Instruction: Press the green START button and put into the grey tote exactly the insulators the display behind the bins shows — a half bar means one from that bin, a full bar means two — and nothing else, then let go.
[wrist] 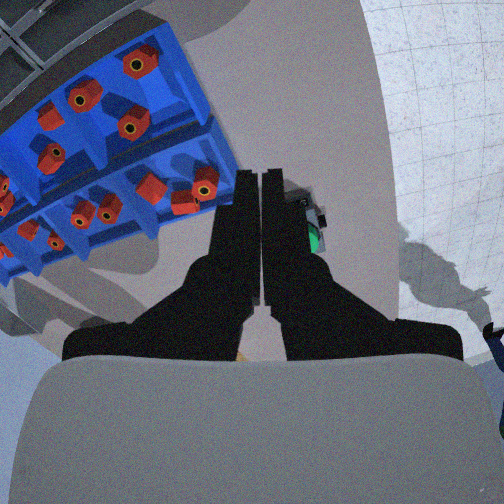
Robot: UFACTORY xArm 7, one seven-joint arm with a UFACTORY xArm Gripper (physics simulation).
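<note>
My gripper (260, 180) is shut with both black fingers pressed together and nothing between them. The green START button (313, 238) on its small grey box peeks out just right of the right finger, mostly hidden behind it. Blue bins (107, 150) lie at the upper left, holding several red insulators (134, 122) with dark holes in yellow rings. One insulator (205, 184) lies near the bins' right end, close to the left fingertip. The display and the grey tote are not in view.
A dark grid-like structure (30, 35) sits beyond the bins at the top left. The grey table top ends at a curved edge (392, 200) on the right, with pale tiled floor beyond. A dark blue object (495, 340) shows at the right edge.
</note>
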